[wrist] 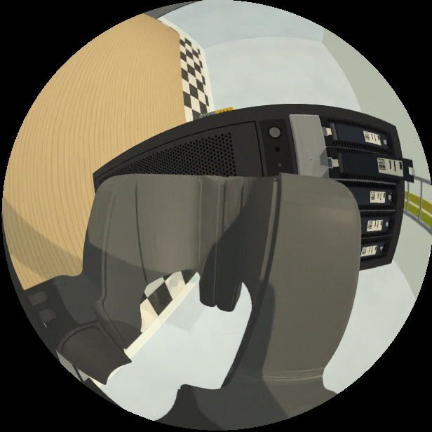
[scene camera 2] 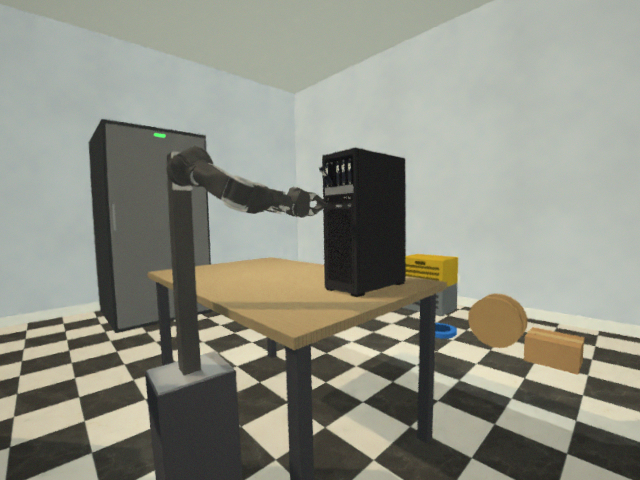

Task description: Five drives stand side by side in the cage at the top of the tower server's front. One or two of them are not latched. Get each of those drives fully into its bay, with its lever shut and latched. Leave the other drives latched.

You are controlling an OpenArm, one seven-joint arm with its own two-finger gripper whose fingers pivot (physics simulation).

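The tower server is black and stands upright, its drive cage at the top of the front. In the wrist view, one drive, second from the image's top, stands out from the others, its lever sticking out past the cage edge. In the scene view a lever juts from the cage's left part. The outermost drive and three others sit deeper, the last three partly hidden by my fingers. My gripper is shut and empty, close before the front, below the cage.
The tower stands on a wooden table. A grey cabinet stands behind the arm. Beyond the table are a yellow toolbox, a blue ring, a round wooden piece and a brown box.
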